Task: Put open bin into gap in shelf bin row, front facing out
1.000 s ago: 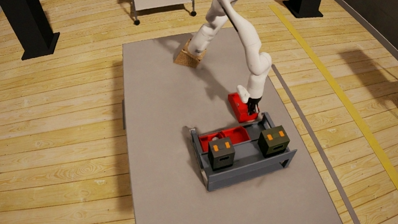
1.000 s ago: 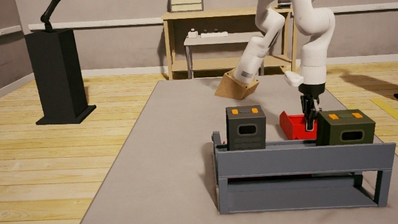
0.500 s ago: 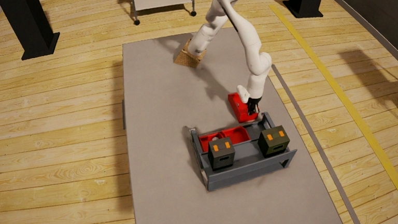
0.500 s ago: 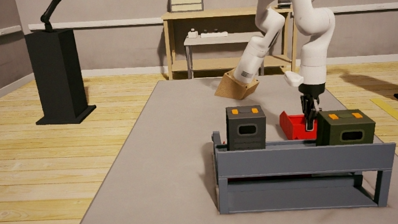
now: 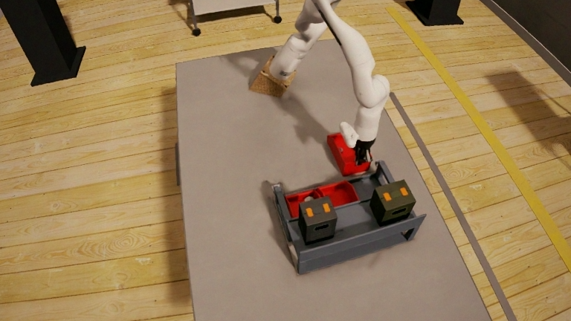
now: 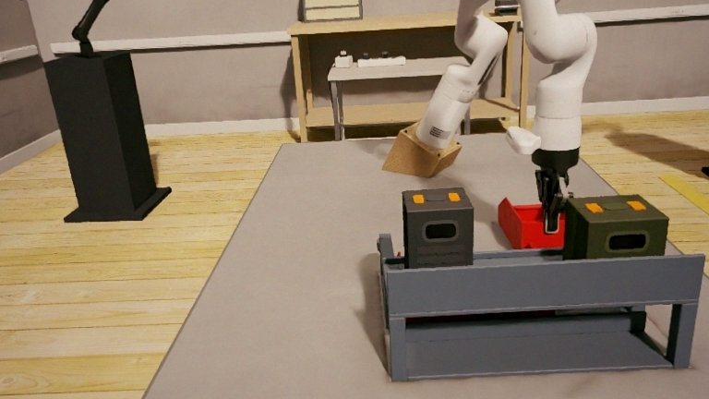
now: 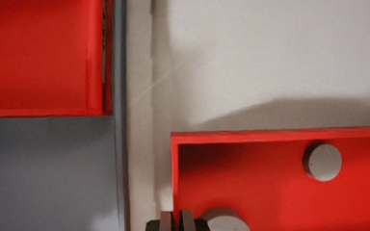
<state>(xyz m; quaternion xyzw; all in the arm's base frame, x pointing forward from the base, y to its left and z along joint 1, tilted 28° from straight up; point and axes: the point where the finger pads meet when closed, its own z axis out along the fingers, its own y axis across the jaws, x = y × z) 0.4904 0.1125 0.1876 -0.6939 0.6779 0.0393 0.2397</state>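
Right now the grey round part is 10 cm behind my hand, 3 cm to the right of it and 7 cm below it. The rest, counted from my hand: dark grey box 24 cm ahead, 21 cm to the right, 9 cm above; green box 23 cm ahead, 2 cm to the left, 8 cm above; grey shelf 17 cm ahead, 10 cm to the right, 1 cm below.
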